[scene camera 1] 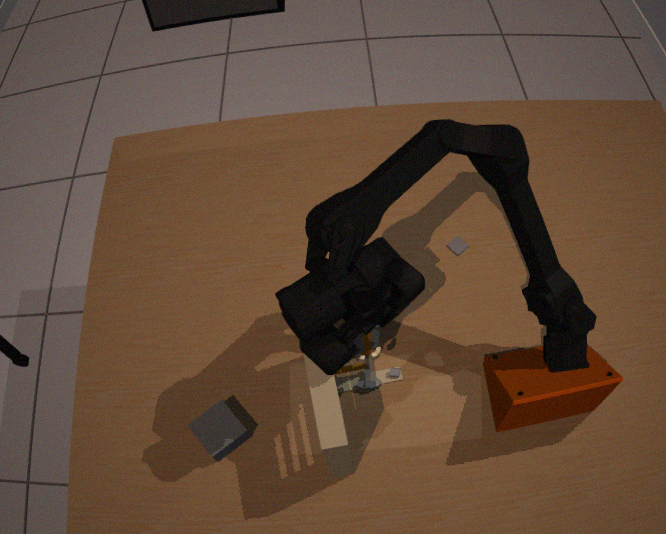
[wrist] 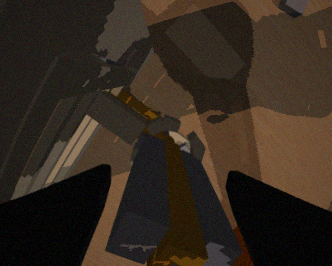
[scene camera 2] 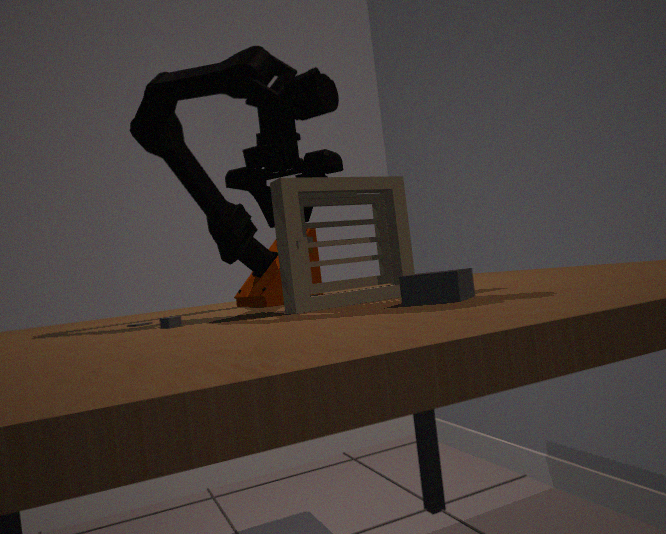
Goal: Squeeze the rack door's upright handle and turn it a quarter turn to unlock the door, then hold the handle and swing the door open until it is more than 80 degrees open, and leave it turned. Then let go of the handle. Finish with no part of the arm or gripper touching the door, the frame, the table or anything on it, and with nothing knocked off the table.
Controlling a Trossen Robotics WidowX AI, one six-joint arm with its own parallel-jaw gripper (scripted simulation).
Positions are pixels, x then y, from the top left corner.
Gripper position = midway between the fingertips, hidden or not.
The gripper shows in scene camera 1 point(365, 339), in the wrist view point(170, 176) and in scene camera 2 point(289, 224).
